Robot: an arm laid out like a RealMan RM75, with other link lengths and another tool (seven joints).
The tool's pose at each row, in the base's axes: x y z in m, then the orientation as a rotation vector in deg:
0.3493, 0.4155, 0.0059, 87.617, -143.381, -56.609
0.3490, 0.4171, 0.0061, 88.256, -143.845, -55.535
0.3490, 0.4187, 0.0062, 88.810, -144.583, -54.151
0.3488, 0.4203, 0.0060, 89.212, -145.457, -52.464
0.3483, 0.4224, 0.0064, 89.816, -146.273, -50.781
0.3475, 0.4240, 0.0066, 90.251, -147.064, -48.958
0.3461, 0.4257, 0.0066, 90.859, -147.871, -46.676
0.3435, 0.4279, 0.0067, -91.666, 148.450, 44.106
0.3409, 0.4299, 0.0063, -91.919, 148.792, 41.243
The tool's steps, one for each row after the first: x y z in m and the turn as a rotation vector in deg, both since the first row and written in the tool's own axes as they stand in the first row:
-0.0012, 0.0008, 0.0007, 0.837, 0.186, -0.280
-0.0025, 0.0014, 0.0014, 1.933, 0.371, -0.453
-0.0037, 0.0019, 0.0025, 3.188, 0.648, -0.487
-0.0052, 0.0032, 0.0034, 4.463, 0.904, -0.667
-0.0062, 0.0044, 0.0043, 5.742, 1.266, -0.728
-0.0069, 0.0060, 0.0056, 7.260, 1.803, -0.867
-0.0073, 0.0088, 0.0075, 8.865, 2.508, -1.163
-0.0075, 0.0112, 0.0097, 10.567, 3.247, -1.230

